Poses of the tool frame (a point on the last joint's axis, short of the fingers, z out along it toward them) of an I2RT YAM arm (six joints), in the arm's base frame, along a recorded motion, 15 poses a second.
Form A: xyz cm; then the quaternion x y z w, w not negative.
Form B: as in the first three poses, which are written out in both.
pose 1, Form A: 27.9 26.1 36.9 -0.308 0.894 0.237 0.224
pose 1, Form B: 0.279 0.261 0.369 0.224 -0.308 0.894 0.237
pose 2, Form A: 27.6 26.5 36.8 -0.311 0.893 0.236 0.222
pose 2, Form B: 0.276 0.265 0.368 0.222 -0.311 0.893 0.236
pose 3, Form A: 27.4 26.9 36.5 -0.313 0.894 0.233 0.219
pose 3, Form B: 0.274 0.269 0.365 0.219 -0.313 0.894 0.233
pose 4, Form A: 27.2 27.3 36.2 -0.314 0.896 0.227 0.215
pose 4, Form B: 0.272 0.273 0.362 0.215 -0.314 0.896 0.227
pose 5, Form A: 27.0 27.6 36.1 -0.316 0.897 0.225 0.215
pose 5, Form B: 0.270 0.276 0.361 0.215 -0.316 0.897 0.225
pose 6, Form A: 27.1 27.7 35.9 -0.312 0.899 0.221 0.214
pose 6, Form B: 0.271 0.277 0.359 0.214 -0.312 0.899 0.221
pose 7, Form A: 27.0 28.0 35.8 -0.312 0.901 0.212 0.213
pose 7, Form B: 0.270 0.280 0.358 0.213 -0.312 0.901 0.212
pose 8, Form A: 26.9 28.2 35.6 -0.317 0.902 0.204 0.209
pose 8, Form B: 0.269 0.282 0.356 0.209 -0.317 0.902 0.204
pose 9, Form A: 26.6 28.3 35.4 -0.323 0.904 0.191 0.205
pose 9, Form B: 0.266 0.283 0.354 0.205 -0.323 0.904 0.191
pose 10, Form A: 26.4 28.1 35.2 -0.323 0.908 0.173 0.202
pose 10, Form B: 0.264 0.281 0.352 0.202 -0.323 0.908 0.173
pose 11, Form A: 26.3 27.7 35.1 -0.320 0.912 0.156 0.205
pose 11, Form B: 0.263 0.277 0.351 0.205 -0.320 0.912 0.156
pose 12, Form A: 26.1 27.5 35.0 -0.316 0.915 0.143 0.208
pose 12, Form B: 0.261 0.275 0.350 0.208 -0.316 0.915 0.143
